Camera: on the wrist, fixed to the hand. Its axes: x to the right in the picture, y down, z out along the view.
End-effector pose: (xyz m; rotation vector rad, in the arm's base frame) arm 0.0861 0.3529 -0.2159 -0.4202 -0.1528 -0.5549
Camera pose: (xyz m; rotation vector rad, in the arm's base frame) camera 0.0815 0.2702 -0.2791 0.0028 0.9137 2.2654
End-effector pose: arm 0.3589 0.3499 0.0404 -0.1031 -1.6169 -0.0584
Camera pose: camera 0.4452 0.2972 0.0658 -1.9047 0.3470 1.9531
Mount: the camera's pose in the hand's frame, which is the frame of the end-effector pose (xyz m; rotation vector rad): 0.0198 -0.0442 -0.0923 0.1247 0.5336 2.9761
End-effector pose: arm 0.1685 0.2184 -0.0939 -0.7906 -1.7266 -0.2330
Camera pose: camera 0.2115 0.1433 -0.0359 -1.8883 1.0387 1.4275
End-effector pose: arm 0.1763 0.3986 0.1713 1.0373 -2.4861 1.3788
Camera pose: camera 0.1684 0.4455 0.2641 2.2767 0.9348 -0.4664
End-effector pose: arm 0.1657 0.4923 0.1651 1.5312 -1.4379 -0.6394
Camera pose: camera 0.2697 0.4934 0.1725 -1.2185 -1.4803 1.4594
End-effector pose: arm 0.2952 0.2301 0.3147 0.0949 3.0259 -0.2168
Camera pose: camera 0.2631 0.2009 0.4095 -2.9325 -0.0980 -0.0373
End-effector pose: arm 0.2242 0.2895 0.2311 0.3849 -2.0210 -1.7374
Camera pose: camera 0.2500 0.1932 0.2008 -1.2887 -0.3617 0.5168
